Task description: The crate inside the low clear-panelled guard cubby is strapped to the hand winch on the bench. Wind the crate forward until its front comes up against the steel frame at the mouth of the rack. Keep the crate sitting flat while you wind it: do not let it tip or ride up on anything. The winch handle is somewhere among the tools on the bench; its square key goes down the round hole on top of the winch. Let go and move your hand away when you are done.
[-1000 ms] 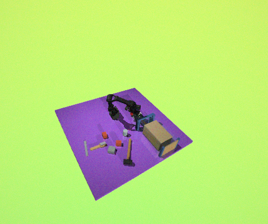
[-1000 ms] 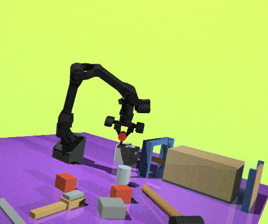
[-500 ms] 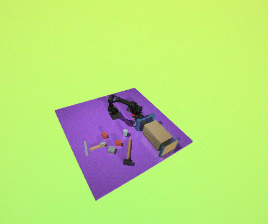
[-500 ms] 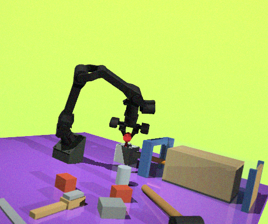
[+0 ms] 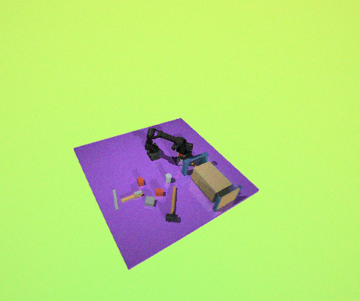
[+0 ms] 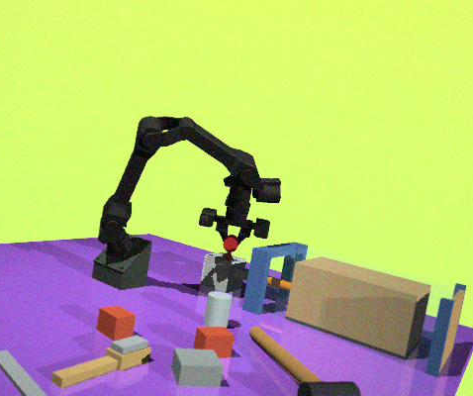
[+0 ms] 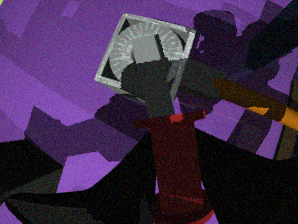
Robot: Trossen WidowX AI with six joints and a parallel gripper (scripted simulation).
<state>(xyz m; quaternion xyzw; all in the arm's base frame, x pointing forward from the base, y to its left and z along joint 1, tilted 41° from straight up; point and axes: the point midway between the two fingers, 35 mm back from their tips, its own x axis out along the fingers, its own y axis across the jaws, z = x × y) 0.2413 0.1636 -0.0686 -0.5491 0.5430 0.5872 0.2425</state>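
My gripper tip is 10 mm past the winch handle, 20 mm to the right of it and 30 mm above it. Also, from my gripper tip: red knob (10 mm ahead, 10 mm to the right); then grey winch (60 mm behind, 60 mm to the left, 100 mm below); then grey block (250 mm ahead, 470 mm to the right, 120 mm below).
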